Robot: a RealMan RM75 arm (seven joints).
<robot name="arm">
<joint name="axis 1" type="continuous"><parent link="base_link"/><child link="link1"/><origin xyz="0 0 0.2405"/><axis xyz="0 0 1"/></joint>
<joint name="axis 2" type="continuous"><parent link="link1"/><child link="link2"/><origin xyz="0 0 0"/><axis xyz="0 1 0"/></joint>
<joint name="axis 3" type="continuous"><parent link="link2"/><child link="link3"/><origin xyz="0 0 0.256"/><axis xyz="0 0 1"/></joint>
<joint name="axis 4" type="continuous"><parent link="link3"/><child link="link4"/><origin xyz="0 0 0"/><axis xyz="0 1 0"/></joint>
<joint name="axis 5" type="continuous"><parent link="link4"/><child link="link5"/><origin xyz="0 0 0.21"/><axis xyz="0 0 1"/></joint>
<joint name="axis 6" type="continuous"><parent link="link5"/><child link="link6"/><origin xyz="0 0 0"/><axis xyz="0 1 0"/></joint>
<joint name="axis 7" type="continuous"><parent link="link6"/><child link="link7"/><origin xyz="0 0 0.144"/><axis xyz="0 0 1"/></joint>
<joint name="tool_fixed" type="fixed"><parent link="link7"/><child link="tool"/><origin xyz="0 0 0"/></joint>
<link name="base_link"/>
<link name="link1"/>
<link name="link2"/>
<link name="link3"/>
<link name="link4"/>
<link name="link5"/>
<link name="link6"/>
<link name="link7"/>
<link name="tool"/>
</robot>
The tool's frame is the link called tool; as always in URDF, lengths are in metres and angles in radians. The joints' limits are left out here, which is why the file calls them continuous.
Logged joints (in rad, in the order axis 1, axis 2, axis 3, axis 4, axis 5, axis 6, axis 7), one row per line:
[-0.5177 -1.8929 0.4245 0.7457 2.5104 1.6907 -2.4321]
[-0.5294 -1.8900 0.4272 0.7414 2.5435 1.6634 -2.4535]
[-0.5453 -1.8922 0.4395 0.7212 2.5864 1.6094 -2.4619]
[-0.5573 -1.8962 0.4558 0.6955 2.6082 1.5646 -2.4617]
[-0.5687 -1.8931 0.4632 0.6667 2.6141 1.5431 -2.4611]
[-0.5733 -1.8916 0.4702 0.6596 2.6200 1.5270 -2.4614]
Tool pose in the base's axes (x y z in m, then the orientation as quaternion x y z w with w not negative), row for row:
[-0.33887 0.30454 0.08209 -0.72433 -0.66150 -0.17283 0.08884]
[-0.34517 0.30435 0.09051 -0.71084 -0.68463 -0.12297 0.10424]
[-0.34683 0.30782 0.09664 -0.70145 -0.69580 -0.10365 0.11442]
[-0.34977 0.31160 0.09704 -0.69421 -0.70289 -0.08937 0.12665]
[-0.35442 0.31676 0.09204 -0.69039 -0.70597 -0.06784 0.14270]
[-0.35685 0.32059 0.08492 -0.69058 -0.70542 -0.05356 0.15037]
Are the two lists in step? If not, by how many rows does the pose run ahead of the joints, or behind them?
The pose runs 2 rows behind the joints: the pose in row i belongs to the joints in row i - 2.
